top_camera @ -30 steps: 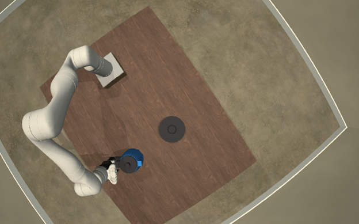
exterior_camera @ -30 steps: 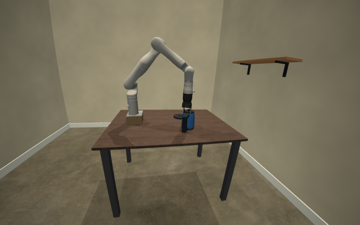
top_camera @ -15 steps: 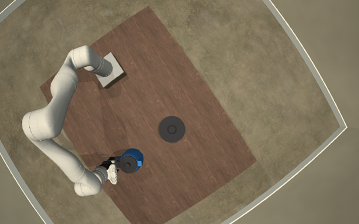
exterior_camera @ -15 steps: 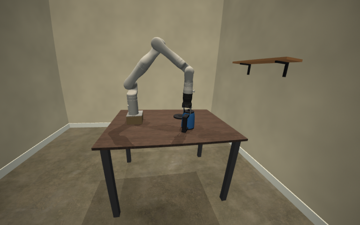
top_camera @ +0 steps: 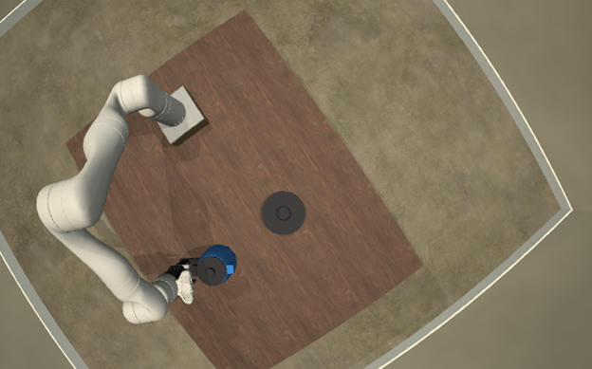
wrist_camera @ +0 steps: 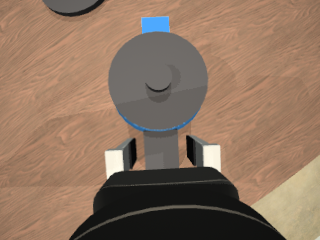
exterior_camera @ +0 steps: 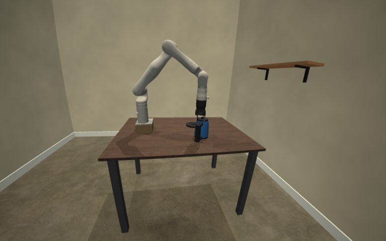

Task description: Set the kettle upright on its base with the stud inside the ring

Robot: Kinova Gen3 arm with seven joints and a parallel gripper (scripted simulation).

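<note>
Now: the blue kettle 20 mm ahead of my hand, 20 mm to the left of it and 80 mm below it. Also, from my hand: round dark base: 50 mm ahead, 340 mm to the left, 160 mm below.
</note>
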